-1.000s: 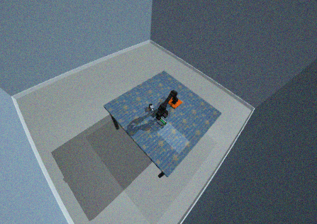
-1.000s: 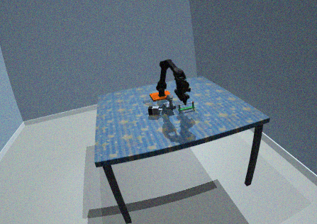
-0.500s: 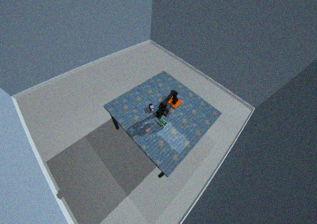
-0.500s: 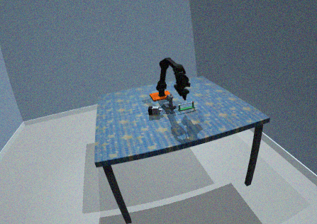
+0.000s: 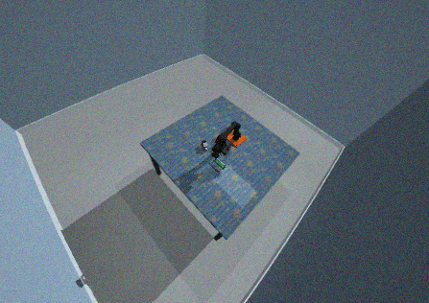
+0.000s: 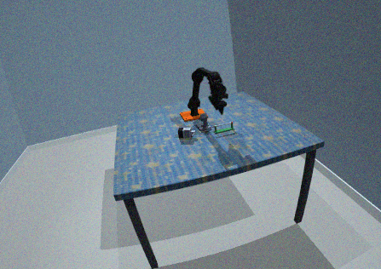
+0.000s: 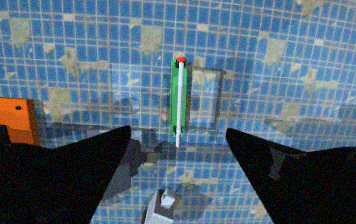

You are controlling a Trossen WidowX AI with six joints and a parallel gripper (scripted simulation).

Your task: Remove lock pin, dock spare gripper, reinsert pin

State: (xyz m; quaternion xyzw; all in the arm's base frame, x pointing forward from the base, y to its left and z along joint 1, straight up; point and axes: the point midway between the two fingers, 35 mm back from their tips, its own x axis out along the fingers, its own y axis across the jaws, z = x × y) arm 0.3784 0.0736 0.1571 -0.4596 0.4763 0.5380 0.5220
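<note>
The spare gripper is 30 mm behind my gripper tip, 230 mm to the right of it and 110 mm below it. Also, from my gripper tip: green piece 20 mm to the left, 110 mm below; then gripper socket 100 mm behind, 80 mm to the right, 80 mm below.
</note>
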